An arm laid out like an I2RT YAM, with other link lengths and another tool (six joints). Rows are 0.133 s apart.
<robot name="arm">
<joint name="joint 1" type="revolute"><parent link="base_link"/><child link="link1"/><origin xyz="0.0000 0.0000 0.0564"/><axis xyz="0 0 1"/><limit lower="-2.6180" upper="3.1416"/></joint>
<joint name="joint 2" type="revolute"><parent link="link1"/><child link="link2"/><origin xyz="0.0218 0.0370 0.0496" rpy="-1.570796 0.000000 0.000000"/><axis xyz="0 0 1"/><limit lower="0.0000" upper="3.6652"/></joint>
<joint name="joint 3" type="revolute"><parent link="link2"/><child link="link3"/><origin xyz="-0.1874 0.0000 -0.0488" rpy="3.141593 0.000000 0.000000"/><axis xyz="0 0 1"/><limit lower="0.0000" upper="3.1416"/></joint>
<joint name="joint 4" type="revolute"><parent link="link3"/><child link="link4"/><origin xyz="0.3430 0.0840 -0.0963"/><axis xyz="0 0 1"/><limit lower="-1.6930" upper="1.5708"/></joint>
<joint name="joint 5" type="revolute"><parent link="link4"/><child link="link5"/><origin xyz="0.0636 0.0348 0.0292" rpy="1.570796 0.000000 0.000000"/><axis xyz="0 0 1"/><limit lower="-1.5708" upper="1.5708"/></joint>
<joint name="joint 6" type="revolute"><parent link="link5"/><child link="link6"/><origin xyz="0.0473 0.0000 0.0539" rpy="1.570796 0.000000 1.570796"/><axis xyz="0 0 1"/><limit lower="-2.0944" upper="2.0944"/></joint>
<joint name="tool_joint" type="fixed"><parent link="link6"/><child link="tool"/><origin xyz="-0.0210 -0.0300 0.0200" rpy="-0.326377 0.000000 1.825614"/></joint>
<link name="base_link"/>
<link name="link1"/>
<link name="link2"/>
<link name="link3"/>
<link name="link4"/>
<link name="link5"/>
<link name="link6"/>
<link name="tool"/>
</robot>
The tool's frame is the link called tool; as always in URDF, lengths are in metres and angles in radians.
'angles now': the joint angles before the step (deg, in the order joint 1, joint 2, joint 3, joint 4, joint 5, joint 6). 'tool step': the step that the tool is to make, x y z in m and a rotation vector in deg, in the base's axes. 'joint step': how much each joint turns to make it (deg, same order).
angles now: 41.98 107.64 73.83 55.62 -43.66 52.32
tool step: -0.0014 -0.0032 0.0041 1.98 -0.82 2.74
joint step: -0.28 0.49 0.16 4.32 -2.39 2.92
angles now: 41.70 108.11 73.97 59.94 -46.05 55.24
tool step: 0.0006 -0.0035 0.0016 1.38 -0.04 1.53
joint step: -0.35 0.41 -0.01 3.23 -1.22 2.56
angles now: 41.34 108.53 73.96 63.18 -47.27 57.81
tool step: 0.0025 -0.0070 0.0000 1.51 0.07 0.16
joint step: -0.70 -0.01 -0.75 3.25 -0.16 2.15
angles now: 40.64 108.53 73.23 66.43 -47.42 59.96
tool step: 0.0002 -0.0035 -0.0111 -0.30 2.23 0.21
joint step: -0.20 0.00 -1.80 1.28 0.27 1.86
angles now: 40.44 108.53 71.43 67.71 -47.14 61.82
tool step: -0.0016 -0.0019 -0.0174 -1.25 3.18 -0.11
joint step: 0.09 -0.01 -2.43 0.12 0.73 1.27
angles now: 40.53 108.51 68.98 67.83 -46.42 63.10
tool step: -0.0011 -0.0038 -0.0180 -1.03 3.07 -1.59
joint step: 0.01 -0.21 -2.75 -0.10 1.98 0.51
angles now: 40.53 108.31 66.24 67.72 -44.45 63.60
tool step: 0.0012 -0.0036 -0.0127 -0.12 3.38 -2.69
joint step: 0.06 -0.08 -1.90 -0.12 3.38 1.04
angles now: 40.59 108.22 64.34 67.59 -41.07 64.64
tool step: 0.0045 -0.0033 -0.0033 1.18 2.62 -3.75
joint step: 0.01 0.00 -0.57 0.06 4.48 1.14
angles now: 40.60 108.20 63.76 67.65 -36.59 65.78
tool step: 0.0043 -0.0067 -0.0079 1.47 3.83 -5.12
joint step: 0.00 -0.30 -1.56 0.21 6.11 1.63
